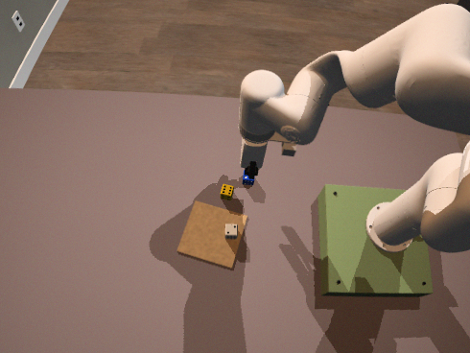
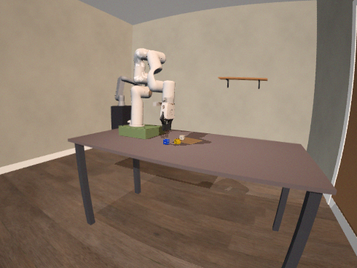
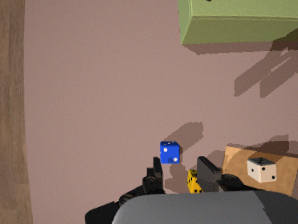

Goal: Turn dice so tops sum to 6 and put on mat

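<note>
Now: the blue die 9 cm below my hand. From my hand the other things lie so: yellow die: 9 cm below, 6 cm ahead, 4 cm to the left; tan mat: 15 cm to the left, 11 cm below, 9 cm ahead; white die: 15 cm to the left, 9 cm below, 5 cm ahead.
</note>
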